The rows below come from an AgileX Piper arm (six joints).
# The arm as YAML. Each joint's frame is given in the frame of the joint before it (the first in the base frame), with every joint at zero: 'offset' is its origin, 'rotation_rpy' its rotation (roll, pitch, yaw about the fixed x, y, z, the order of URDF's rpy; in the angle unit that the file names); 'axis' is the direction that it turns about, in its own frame. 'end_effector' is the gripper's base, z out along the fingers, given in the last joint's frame.
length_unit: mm
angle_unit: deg
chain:
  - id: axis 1
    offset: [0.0, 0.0, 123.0]
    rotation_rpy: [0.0, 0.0, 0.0]
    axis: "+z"
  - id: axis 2
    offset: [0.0, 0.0, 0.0]
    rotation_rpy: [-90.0, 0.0, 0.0]
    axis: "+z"
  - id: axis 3
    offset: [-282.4, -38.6, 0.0]
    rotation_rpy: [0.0, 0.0, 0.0]
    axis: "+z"
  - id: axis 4
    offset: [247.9, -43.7, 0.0]
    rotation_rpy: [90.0, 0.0, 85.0]
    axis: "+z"
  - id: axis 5
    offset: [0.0, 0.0, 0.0]
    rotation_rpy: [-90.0, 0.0, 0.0]
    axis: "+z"
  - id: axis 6
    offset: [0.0, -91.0, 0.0]
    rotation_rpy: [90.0, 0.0, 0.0]
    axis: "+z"
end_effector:
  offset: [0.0, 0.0, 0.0]
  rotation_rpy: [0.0, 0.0, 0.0]
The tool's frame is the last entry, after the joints.
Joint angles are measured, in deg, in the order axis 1, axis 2, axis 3, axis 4, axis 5, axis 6. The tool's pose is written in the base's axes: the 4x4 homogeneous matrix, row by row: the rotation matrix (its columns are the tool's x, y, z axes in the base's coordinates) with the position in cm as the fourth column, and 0 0 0 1 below. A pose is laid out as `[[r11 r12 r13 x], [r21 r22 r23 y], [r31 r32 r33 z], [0 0 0 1]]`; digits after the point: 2 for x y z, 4 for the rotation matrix.
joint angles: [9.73 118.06 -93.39 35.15 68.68 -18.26]
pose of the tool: [[-0.9649 -0.2627 -0.0059 40.40], [-0.2237 0.8093 0.5431 11.88], [-0.1379 0.5254 -0.8396 21.39], [0 0 0 1]]
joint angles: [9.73 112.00 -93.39 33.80 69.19 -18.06]
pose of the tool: [[-0.9446 -0.3200 0.0723 39.14], [-0.2327 0.8089 0.5400 11.51], [-0.2313 0.4933 -0.8386 25.64], [0 0 0 1]]
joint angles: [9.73 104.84 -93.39 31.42 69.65 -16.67]
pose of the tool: [[-0.9157 -0.3645 0.1694 37.15], [-0.2292 0.8197 0.5249 10.88], [-0.3302 0.4419 -0.8341 30.38], [0 0 0 1]]
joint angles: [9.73 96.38 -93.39 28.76 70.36 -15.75]
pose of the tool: [[-0.8646 -0.4151 0.2830 34.07], [-0.2318 0.8294 0.5083 10.03], [-0.4457 0.3739 -0.8133 35.61], [0 0 0 1]]
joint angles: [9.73 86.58 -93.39 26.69 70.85 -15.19]
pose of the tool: [[-0.7832 -0.4630 0.4150 29.66], [-0.2275 0.8346 0.5017 9.00], [-0.5786 0.2985 -0.7590 41.09], [0 0 0 1]]
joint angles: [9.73 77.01 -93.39 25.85 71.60 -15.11]
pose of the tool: [[-0.6842 -0.5046 0.5266 24.47], [-0.2205 0.8314 0.5101 8.02], [-0.6952 0.2329 -0.6801 45.68], [0 0 0 1]]
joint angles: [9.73 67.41 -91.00 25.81 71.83 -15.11]
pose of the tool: [[-0.5950 -0.5310 0.6034 18.98], [-0.2071 0.8267 0.5232 7.07], [-0.7766 0.1863 -0.6018 48.30], [0 0 0 1]]
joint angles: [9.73 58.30 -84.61 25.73 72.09 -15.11]
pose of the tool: [[-0.5607 -0.5394 0.6282 14.32], [-0.2036 0.8252 0.5268 6.27], [-0.8026 0.1675 -0.5726 48.05], [0 0 0 1]]
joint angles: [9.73 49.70 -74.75 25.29 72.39 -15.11]
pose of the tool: [[-0.5810 -0.5336 0.6146 10.80], [-0.2122 0.8283 0.5185 5.61], [-0.7858 0.1709 -0.5945 45.38], [0 0 0 1]]
